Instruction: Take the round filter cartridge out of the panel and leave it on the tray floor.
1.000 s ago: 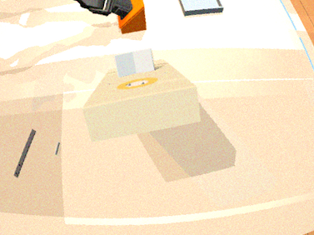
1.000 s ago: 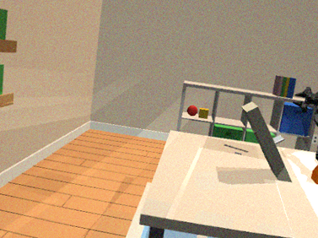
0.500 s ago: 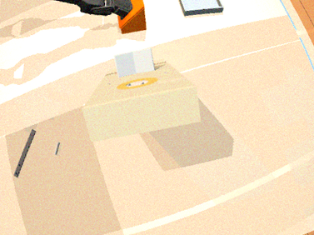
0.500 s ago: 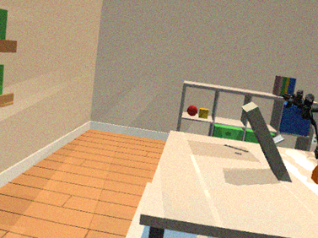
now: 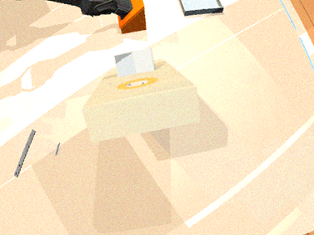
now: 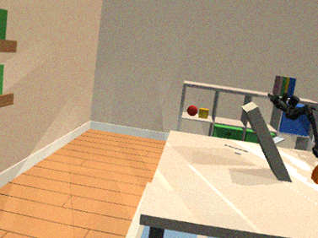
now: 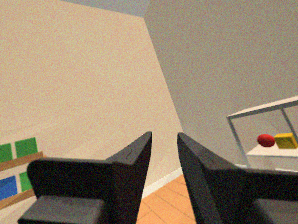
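My gripper tip is now 690 mm to the right of the round filter cartridge, 220 mm short of it and 100 mm above it. Round my gripper tip: small pin (400 mm to the left, 350 mm below, 230 mm ahead); blue-grey tray (1000 mm to the left, 340 mm below, 200 mm behind); service panel (690 mm to the left, 180 mm ahead, 170 mm below).
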